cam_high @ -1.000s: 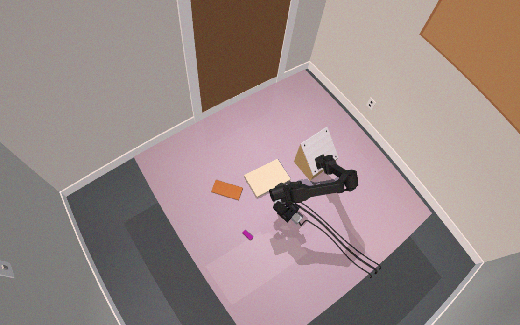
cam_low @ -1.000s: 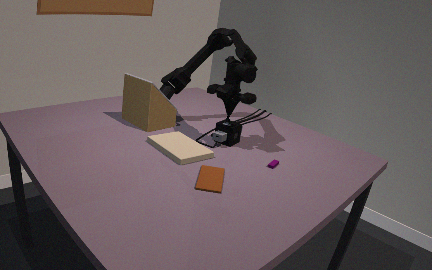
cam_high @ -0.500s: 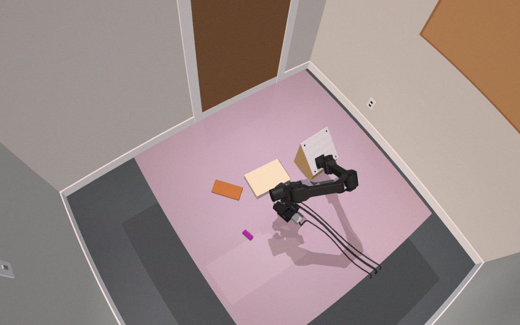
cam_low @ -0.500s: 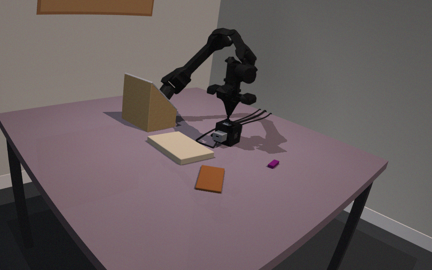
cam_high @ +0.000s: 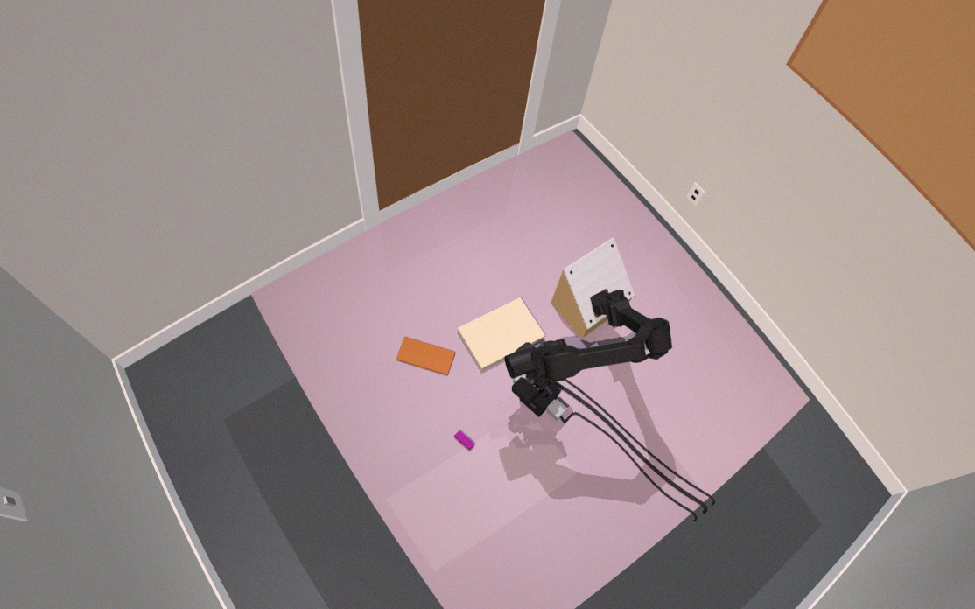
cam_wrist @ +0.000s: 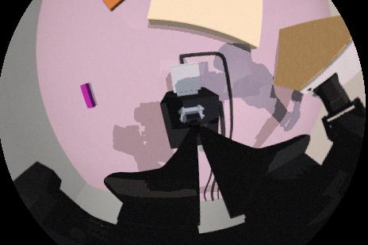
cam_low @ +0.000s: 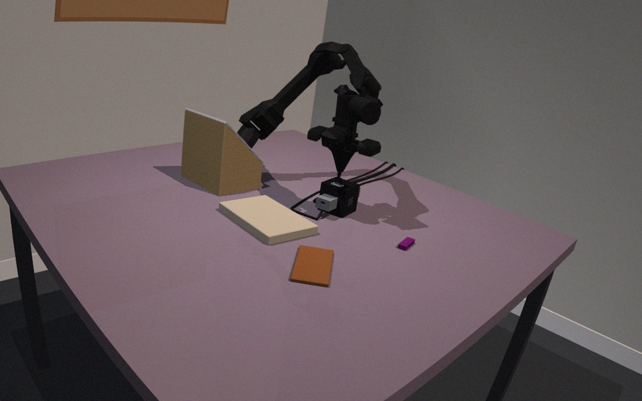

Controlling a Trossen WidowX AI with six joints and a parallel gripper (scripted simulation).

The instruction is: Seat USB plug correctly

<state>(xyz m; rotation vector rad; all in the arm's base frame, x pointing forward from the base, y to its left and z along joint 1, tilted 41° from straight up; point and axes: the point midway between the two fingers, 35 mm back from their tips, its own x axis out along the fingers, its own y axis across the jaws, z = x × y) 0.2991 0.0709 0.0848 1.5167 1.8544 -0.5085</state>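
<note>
My gripper tip is 20 mm above the USB plug. Also, from my gripper tip: magenta block: 240 mm ahead, 10 mm to the left, 110 mm below; then cream slab: 20 mm behind, 210 mm to the right, 100 mm below; then orange pad: 200 mm ahead, 260 mm to the right, 110 mm below.
</note>
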